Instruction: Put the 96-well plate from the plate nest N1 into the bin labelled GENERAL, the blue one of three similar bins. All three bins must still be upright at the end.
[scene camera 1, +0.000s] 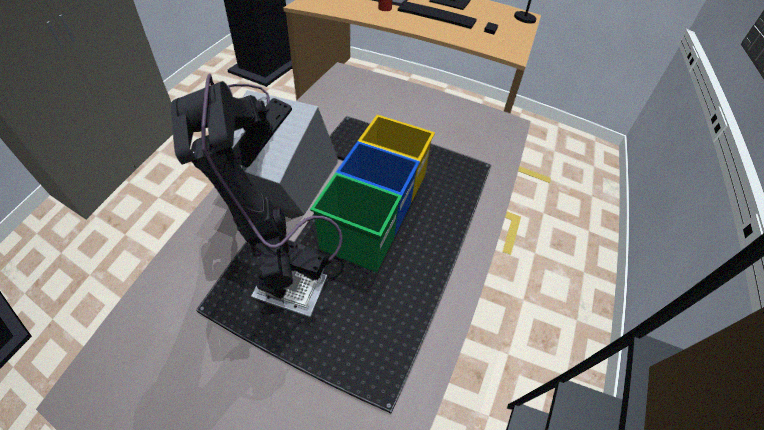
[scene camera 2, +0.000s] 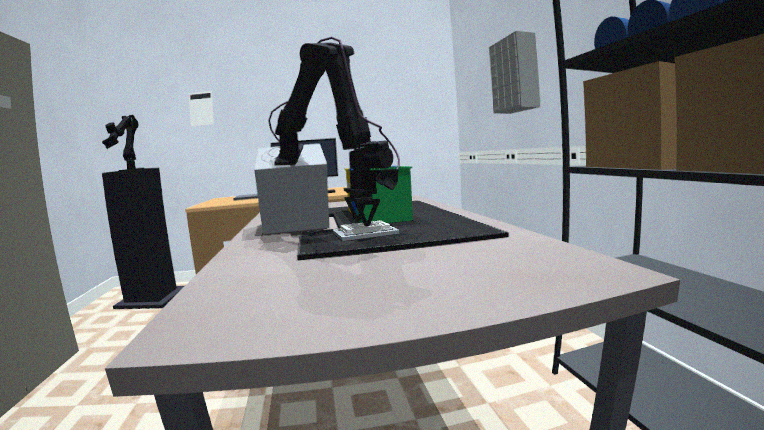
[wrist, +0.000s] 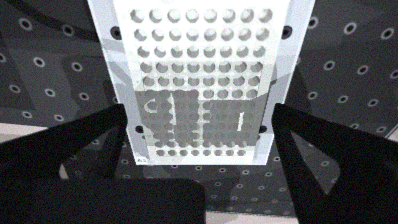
Path:
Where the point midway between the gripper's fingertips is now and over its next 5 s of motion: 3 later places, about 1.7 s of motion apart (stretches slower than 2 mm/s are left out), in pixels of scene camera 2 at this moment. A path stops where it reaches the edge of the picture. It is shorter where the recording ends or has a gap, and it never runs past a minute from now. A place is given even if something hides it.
My gripper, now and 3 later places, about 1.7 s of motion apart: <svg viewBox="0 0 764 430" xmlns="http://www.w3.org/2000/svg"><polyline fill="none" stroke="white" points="362,223 363,221 365,197 360,170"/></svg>

